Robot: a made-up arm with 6 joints. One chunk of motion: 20 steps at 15 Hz.
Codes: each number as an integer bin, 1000 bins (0 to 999) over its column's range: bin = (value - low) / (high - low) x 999, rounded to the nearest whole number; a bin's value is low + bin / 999 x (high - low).
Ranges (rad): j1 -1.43..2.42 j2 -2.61..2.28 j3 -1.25..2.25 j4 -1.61..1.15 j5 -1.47..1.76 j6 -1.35..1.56
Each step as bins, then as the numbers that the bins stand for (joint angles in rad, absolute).
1 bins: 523 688 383 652 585 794
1 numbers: 0.5856 0.7577 0.0918 0.1913 0.4214 0.9629
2 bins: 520 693 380 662 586 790
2 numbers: 0.5740 0.7822 0.0813 0.2189 0.4247 0.9512
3 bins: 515 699 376 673 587 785
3 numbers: 0.5547 0.8115 0.0673 0.2493 0.4279 0.9366
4 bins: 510 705 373 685 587 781
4 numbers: 0.5355 0.8409 0.0568 0.2825 0.4279 0.9250
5 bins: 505 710 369 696 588 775
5 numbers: 0.5162 0.8654 0.0428 0.3129 0.4311 0.9075
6 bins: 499 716 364 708 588 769
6 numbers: 0.4931 0.8947 0.0253 0.3460 0.4311 0.8900
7 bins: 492 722 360 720 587 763
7 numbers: 0.4661 0.9241 0.0113 0.3792 0.4279 0.8726
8 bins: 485 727 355 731 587 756
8 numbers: 0.4391 0.9486 -0.0063 0.4096 0.4279 0.8522
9 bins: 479 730 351 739 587 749
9 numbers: 0.4160 0.9633 -0.0203 0.4317 0.4279 0.8318
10 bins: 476 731 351 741 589 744
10 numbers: 0.4044 0.9682 -0.0203 0.4372 0.4344 0.8172
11 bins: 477 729 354 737 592 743
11 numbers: 0.4083 0.9584 -0.0098 0.4262 0.4441 0.8143
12 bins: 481 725 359 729 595 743
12 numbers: 0.4237 0.9388 0.0078 0.4041 0.4538 0.8143
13 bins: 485 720 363 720 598 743
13 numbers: 0.4391 0.9143 0.0218 0.3792 0.4635 0.8143
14 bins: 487 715 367 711 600 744
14 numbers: 0.4468 0.8898 0.0358 0.3543 0.4699 0.8172
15 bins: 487 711 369 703 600 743
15 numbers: 0.4468 0.8703 0.0428 0.3322 0.4699 0.8143
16 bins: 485 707 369 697 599 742
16 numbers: 0.4391 0.8507 0.0428 0.3156 0.4667 0.8114
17 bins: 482 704 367 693 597 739
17 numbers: 0.4276 0.8360 0.0358 0.3046 0.4602 0.8026
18 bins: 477 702 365 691 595 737
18 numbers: 0.4083 0.8262 0.0288 0.2991 0.4538 0.7968
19 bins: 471 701 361 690 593 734
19 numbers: 0.3852 0.8213 0.0148 0.2963 0.4473 0.7881
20 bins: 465 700 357 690 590 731
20 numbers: 0.3620 0.8164 0.0008 0.2963 0.4376 0.7793
